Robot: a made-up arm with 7 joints. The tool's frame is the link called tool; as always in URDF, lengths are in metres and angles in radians. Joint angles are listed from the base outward.
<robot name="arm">
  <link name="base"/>
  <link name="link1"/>
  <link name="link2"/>
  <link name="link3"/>
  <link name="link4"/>
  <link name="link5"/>
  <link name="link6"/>
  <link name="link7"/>
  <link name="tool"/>
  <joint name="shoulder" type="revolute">
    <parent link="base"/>
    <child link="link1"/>
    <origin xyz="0.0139 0 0.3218" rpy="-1.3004 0.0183 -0.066"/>
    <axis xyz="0 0 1"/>
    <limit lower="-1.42" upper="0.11"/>
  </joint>
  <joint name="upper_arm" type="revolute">
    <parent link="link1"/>
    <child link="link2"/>
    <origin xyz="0.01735 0.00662 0.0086" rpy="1.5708 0 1.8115"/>
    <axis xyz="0 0 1"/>
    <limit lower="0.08" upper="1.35"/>
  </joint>
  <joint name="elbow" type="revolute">
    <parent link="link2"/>
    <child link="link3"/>
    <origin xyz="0.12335 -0.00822 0.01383" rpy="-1.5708 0 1.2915"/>
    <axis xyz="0 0 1"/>
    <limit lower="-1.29" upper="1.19"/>
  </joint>
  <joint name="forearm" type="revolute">
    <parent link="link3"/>
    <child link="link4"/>
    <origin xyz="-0.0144 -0.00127 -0.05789" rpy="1.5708 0 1.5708"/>
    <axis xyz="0 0 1"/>
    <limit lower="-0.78" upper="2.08"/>
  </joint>
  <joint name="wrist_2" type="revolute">
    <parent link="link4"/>
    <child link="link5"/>
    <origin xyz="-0.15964 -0.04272 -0.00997" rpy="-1.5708 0 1.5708"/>
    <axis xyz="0 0 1"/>
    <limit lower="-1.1" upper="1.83"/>
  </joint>
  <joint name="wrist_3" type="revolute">
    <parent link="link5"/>
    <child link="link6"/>
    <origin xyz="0.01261 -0.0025 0.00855" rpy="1.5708 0 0"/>
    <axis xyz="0 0 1"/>
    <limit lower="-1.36" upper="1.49"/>
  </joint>
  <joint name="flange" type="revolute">
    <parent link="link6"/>
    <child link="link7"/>
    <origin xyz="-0.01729 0.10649 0.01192" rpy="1.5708 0 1.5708"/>
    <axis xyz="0 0 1"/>
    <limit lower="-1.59" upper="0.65"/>
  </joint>
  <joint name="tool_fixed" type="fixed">
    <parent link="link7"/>
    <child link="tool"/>
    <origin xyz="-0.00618 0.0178 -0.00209" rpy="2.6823 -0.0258 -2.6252"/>
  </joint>
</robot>
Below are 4 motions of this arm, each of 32 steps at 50 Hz.
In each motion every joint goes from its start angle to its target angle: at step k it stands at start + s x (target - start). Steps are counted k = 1, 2, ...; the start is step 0. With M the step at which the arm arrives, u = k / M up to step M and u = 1 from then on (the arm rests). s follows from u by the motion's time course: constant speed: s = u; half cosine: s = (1 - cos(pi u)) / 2; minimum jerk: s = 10 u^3 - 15 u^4 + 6 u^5.
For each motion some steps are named. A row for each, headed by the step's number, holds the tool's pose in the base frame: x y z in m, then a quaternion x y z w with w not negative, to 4 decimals.
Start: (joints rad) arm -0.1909 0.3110 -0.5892 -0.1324 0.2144 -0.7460 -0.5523
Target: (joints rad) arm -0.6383 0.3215 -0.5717 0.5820 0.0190 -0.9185 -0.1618
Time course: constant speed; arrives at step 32
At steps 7, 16, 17, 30, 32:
7: 0.2603 -0.0831 0.1518 0.2774 0.8221 0.2844 0.4078
16: 0.2857 -0.0722 0.1381 0.2323 0.8464 0.2885 0.3827
17: 0.2886 -0.0708 0.1369 0.2266 0.8489 0.2892 0.3799
30: 0.3248 -0.0474 0.1284 0.1397 0.8781 0.2994 0.3462
32: 0.3301 -0.0432 0.1282 0.1243 0.8817 0.3011 0.3414

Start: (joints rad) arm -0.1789 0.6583 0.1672 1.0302 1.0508 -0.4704 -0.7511
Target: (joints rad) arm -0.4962 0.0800 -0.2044 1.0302 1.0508 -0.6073 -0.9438
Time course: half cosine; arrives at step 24
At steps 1, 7, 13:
1: 0.1910 0.2516 -0.0201 -0.3745 -0.5039 -0.6935 0.3534
7: 0.2100 0.1971 -0.0420 -0.4274 -0.5305 -0.6681 0.2992
13: 0.2439 0.0809 -0.0601 -0.5227 -0.5573 -0.6210 0.1746

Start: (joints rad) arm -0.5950 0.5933 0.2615 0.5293 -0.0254 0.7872 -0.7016
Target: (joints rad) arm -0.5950 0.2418 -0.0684 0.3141 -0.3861 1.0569 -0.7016
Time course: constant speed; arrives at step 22
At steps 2, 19, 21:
2: 0.3138 0.2315 0.0847 0.0146 -0.8479 -0.2761 0.4523
19: 0.3200 0.0691 0.0316 -0.2412 -0.8408 -0.1513 0.4603
21: 0.3175 0.0488 0.0292 -0.2732 -0.8341 -0.1372 0.4592

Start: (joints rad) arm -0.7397 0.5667 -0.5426 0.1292 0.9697 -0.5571 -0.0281
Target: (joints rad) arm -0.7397 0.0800 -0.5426 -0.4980 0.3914 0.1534 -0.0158
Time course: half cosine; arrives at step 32
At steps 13, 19, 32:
13: 0.3123 -0.1099 0.2607 -0.0193 0.6379 0.5394 0.5493
19: 0.2956 -0.1251 0.3025 -0.0672 0.7447 0.4222 0.5126
32: 0.2722 -0.1324 0.3429 -0.0696 0.8502 0.2689 0.4471

